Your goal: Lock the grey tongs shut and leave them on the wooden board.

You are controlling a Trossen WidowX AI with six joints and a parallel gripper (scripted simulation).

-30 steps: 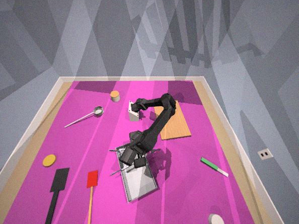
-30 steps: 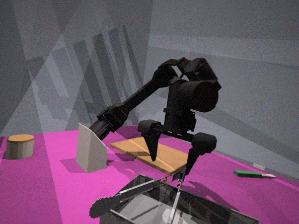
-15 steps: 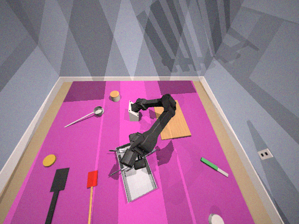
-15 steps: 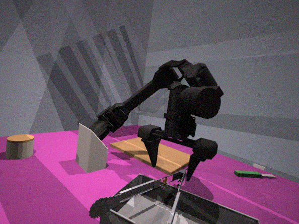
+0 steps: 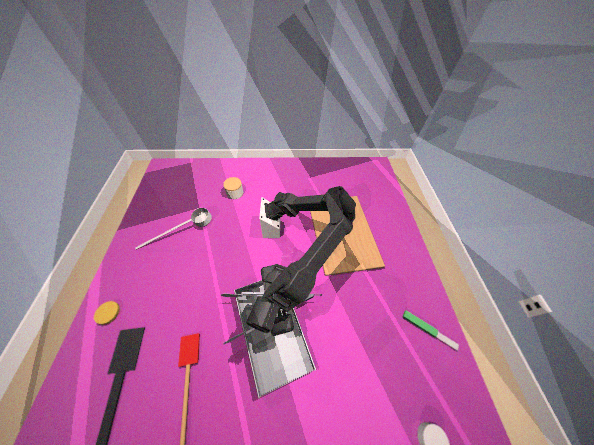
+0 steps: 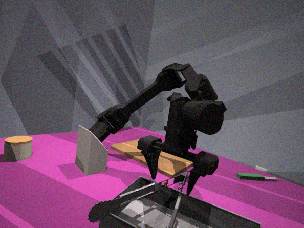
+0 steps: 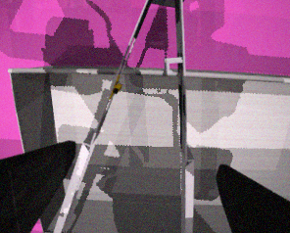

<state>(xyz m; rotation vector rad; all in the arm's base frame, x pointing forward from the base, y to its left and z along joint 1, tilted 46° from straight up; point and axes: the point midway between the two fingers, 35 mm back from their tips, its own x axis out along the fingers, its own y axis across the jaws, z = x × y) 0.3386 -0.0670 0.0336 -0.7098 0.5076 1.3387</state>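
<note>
Right now the yellow piece is 40 mm to the left of my gripper tip, 30 mm behind it and 20 mm below it. From my gripper tip the other things lie so: red spatula 280 mm to the right, 130 mm ahead, 80 mm below; wooden board 320 mm to the left, 270 mm behind, 80 mm below; roasting tin 60 mm below, 50 mm ahead, 20 mm to the right.
</note>
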